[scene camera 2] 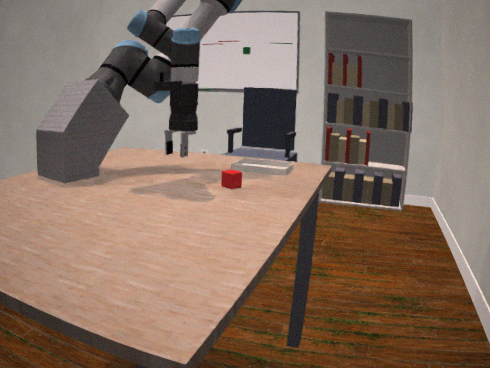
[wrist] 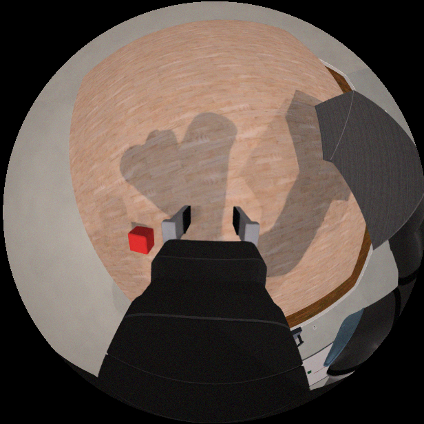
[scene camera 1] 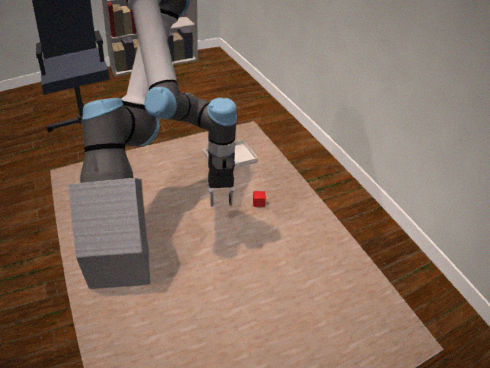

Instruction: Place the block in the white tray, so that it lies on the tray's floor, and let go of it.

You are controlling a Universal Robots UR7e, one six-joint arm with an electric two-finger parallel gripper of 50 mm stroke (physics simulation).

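Places are measured from the arm's base along level axes (x left, y back, z up), in centimetres.
Where they show: gripper, fingertip midpoint: (scene camera 2: pixel 176 155) (scene camera 1: pixel 221 203); arm's base, link origin: (scene camera 2: pixel 97 98) (scene camera 1: pixel 107 181).
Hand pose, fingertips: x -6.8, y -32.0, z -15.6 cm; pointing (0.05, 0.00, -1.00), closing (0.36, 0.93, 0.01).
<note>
Things, the pixels of their top centre, and the offset from my fingertips. Level surfaces: height alone.
- red block, top centre: (scene camera 2: pixel 231 171) (scene camera 1: pixel 259 194) dy -14.8, dx +1.8, dz -3.4 cm
- white tray, top centre: (scene camera 2: pixel 263 163) (scene camera 1: pixel 230 153) dy -17.3, dx +28.7, dz -5.4 cm
- table, surface height: dz -7.4 cm
The red block (scene camera 1: pixel 259 199) (scene camera 2: pixel 231 179) (wrist: pixel 141 240) sits on the table, apart from the gripper. In the wrist view it lies to the left of the fingers. My gripper (scene camera 1: pixel 221 198) (scene camera 2: pixel 177 145) (wrist: pixel 211 214) is open and empty, pointing down above the table, to the left of the block in both scene views. The white tray (scene camera 1: pixel 247 162) (scene camera 2: pixel 262 170) stands on the table beyond the block, partly hidden behind the arm in scene camera 1. The tray does not show in the wrist view.
The grey pedestal (scene camera 1: pixel 107 220) (scene camera 2: pixel 67 130) (wrist: pixel 370 160) of the arm stands on the table (scene camera 1: pixel 280 300) (scene camera 2: pixel 150 260) (wrist: pixel 215 60) to the left in the scene views. A chair (scene camera 1: pixel 75 65) (scene camera 2: pixel 270 120) and a bookshelf (scene camera 2: pixel 367 90) stand beyond the table.
</note>
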